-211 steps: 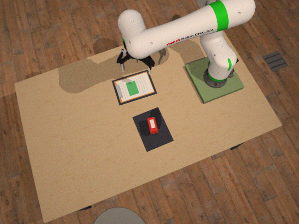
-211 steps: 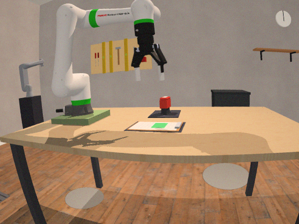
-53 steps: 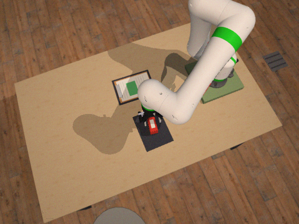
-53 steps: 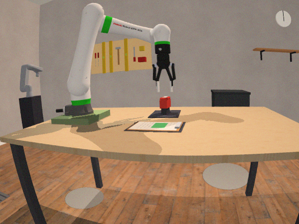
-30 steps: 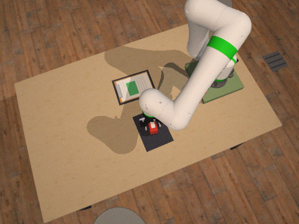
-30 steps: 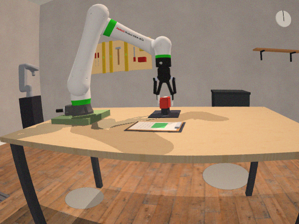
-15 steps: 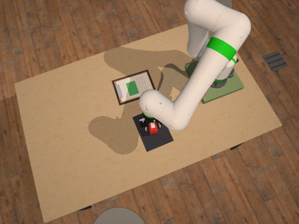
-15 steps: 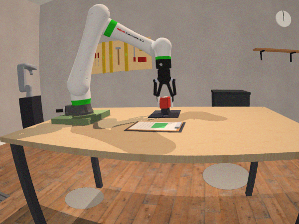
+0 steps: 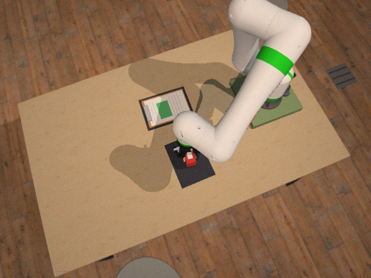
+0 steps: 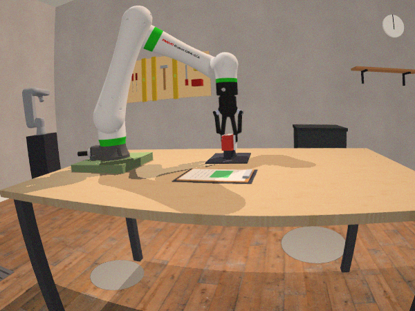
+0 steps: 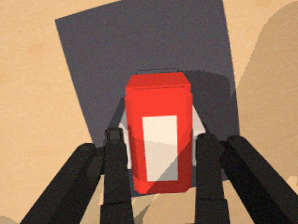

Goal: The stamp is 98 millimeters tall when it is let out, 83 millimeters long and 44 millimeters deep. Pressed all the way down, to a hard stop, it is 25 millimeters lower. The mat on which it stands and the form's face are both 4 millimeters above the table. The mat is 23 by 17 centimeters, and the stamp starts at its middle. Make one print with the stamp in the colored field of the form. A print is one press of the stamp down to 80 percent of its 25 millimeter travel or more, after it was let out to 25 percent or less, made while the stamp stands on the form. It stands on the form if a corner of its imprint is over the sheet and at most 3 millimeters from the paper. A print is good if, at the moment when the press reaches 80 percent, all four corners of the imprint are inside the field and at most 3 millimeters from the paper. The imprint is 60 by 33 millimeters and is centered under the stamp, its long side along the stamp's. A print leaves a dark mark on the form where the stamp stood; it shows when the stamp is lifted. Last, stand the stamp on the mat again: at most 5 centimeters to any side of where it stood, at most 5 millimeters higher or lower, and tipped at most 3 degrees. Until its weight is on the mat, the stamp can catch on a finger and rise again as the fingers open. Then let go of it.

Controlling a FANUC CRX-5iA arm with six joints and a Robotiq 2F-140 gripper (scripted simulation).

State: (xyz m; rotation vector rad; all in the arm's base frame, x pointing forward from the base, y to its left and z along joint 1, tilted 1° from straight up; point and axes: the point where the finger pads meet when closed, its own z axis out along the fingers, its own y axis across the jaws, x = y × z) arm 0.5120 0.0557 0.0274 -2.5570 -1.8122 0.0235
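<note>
Right now the clipboard is 300 mm to the right of my hand, 60 mm below it and 40 mm behind it. The rest, counted from my hand: mat (70 mm below); then red stamp (20 mm below).
</note>
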